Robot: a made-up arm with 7 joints. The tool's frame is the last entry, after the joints.
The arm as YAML. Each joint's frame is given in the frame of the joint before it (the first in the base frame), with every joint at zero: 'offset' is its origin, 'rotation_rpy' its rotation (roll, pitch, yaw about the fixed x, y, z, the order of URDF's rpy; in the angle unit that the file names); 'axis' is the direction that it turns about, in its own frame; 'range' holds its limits. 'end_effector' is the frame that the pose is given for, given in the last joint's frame.
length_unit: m
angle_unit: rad
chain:
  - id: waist
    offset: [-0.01, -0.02, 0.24]
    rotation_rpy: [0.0, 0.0, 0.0]
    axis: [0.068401, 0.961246, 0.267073]
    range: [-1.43, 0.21]
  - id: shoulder
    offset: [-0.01, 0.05, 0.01]
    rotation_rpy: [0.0, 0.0, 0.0]
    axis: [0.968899, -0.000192, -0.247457]
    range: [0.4, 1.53]
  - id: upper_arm
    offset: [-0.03, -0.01, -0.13]
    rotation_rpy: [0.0, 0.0, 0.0]
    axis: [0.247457, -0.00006, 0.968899]
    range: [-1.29, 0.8]
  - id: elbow
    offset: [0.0, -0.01, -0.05]
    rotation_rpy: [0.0, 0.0, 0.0]
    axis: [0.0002, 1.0, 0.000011]
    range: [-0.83, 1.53]
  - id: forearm
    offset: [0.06, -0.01, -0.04]
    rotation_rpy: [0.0, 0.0, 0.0]
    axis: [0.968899, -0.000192, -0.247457]
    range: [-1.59, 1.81]
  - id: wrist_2
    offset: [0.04, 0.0, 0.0]
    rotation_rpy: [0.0, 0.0, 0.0]
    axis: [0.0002, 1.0, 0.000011]
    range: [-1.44, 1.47]
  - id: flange
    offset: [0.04, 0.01, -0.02]
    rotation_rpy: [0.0, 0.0, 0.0]
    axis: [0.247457, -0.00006, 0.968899]
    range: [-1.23, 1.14]
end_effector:
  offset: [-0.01, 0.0, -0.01]
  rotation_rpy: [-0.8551, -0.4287, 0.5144]
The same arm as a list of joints. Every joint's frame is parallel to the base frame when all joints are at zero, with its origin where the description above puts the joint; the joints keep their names.
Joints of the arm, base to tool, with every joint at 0 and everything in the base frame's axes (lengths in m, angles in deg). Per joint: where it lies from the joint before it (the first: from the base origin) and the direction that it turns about. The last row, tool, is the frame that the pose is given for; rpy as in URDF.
waist: axis 0.068403 0.961235 0.26711 xyz -0.01 -0.02 0.24
shoulder: axis 0.968889 -0.0002 -0.247497 xyz -0.01 0.05 0.01
upper_arm: axis 0.247497 -0.0001 0.968889 xyz -0.03 -0.01 -0.13
elbow: axis 0.0002 1 0 xyz 0 -0.01 -0.05
forearm: axis 0.968889 -0.0002 -0.247497 xyz 0.06 -0.01 -0.04
wrist_2: axis 0.0002 1 0 xyz 0.04 0 0
flange: axis 0.247497 -0.0001 0.968889 xyz 0.04 0.01 -0.02
tool: xyz -0.01 0 -0.01 rpy -48.99 -24.56 29.47
Joint limits (deg, base to tool): -81.93..12.03 22.92..87.66 -73.91..45.84 -47.56..87.66 -91.1..103.71 -82.51..84.22 -70.47..65.32

